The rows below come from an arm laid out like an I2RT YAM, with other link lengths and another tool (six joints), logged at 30 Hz.
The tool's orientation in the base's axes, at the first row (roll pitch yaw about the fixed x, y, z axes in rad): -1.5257 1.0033 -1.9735
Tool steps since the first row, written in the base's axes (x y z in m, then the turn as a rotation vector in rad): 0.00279 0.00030 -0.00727 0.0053 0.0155 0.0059; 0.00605 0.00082 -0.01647 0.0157 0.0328 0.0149; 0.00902 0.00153 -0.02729 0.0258 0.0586 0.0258; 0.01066 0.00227 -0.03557 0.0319 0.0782 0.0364; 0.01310 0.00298 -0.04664 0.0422 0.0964 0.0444; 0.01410 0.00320 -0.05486 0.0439 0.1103 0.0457; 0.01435 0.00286 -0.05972 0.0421 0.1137 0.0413; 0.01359 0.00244 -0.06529 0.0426 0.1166 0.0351; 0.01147 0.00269 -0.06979 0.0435 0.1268 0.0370
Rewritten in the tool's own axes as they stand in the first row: 0.00539 0.00517 0.00222 -0.0138 0.0105 -0.0017; 0.01221 0.01171 0.00472 -0.0321 0.0227 0.0006; 0.02036 0.01916 0.00684 -0.0562 0.0401 -0.0010; 0.02663 0.02478 0.00781 -0.0761 0.0515 -0.0036; 0.03510 0.03217 0.00944 -0.0940 0.0648 -0.0019; 0.04171 0.03712 0.01005 -0.1023 0.0753 -0.0062; 0.04592 0.03957 0.01031 -0.0999 0.0796 -0.0094; 0.05099 0.04196 0.00966 -0.0962 0.0853 -0.0104; 0.05510 0.04378 0.00753 -0.1031 0.0923 -0.0138
